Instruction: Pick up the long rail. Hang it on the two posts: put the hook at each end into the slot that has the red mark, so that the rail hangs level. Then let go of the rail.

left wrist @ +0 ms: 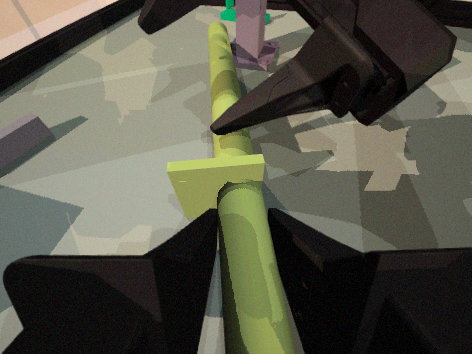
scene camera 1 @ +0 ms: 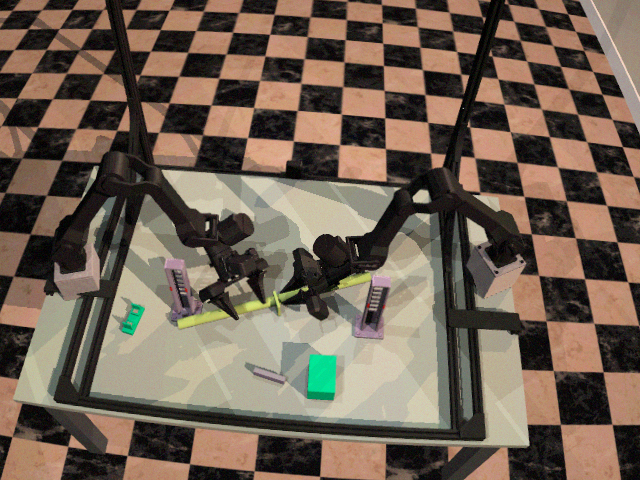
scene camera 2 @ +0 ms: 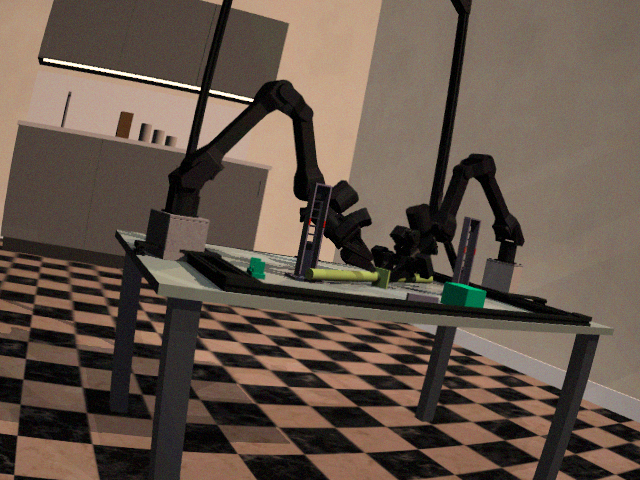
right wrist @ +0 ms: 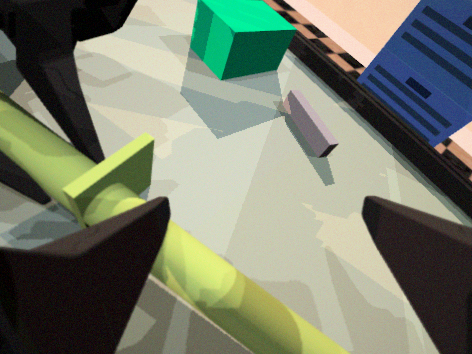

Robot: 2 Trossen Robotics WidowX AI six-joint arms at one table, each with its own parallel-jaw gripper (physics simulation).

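Pixels of known places: left gripper, fingertip midpoint: [left wrist: 242, 216] [scene camera 1: 282, 298] [scene camera 2: 381, 278] [right wrist: 76, 184]; right gripper, fingertip midpoint: [left wrist: 175, 76] [scene camera 1: 251, 311] [scene camera 2: 373, 265] [right wrist: 264, 205]; left arm's base at its link origin: [scene camera 1: 500, 254] [scene camera 2: 505, 262]; right arm's base at its link origin: [scene camera 1: 73, 261] [scene camera 2: 179, 214].
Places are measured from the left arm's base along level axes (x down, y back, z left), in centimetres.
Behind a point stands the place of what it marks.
The long yellow-green rail [scene camera 1: 193, 321] {z -15.7, x 8.0, y -75.7 cm} [scene camera 2: 341, 274] {z -14.7, x 8.4, y -70.4 cm} [left wrist: 252, 260] {z -13.9, x 7.3, y -50.7 cm} [right wrist: 200, 265] {z -14.9, x 7.5, y -61.0 cm} lies low and slantwise between the posts, with a square plate around its middle. My left gripper [scene camera 1: 285, 297] {z -14.1, x 8.9, y -53.5 cm} [left wrist: 242, 216] {z -14.1, x 8.9, y -53.5 cm} is shut on the rail beside that plate. My right gripper [scene camera 1: 250, 310] {z -11.7, x 5.5, y -62.2 cm} [right wrist: 264, 205] {z -11.7, x 5.5, y -62.2 cm} is open, low at the rail on the plate's other side, one finger over it. The pink post [scene camera 1: 174, 264] {z -20.2, x -10.6, y -76.2 cm} [left wrist: 250, 30] {z -19.8, x 7.4, y -74.3 cm} at the picture's left and the pink post [scene camera 1: 381, 280] {z 0.2, x -10.6, y -36.3 cm} at its right stand upright, with red marks beside their slots. The rail's end hooks are not clearly visible.
A green block [scene camera 1: 321, 376] {z 9.5, x 6.0, y -53.6 cm} [scene camera 2: 462, 295] {z 10.1, x 7.7, y -57.1 cm} [right wrist: 255, 52] {z 6.8, x 8.2, y -55.4 cm} and a small mauve bar [scene camera 1: 268, 375] {z 3.5, x 9.0, y -64.0 cm} [right wrist: 312, 125] {z 2.2, x 9.4, y -64.0 cm} lie toward the front. A small green bracket [scene camera 1: 133, 319] {z -22.7, x 10.0, y -89.6 cm} [scene camera 2: 256, 268] {z -21.0, x 9.2, y -91.8 cm} lies left of the left-hand post. A black frame [scene camera 1: 268, 419] {z 13.4, x 9.0, y -68.0 cm} borders the table.
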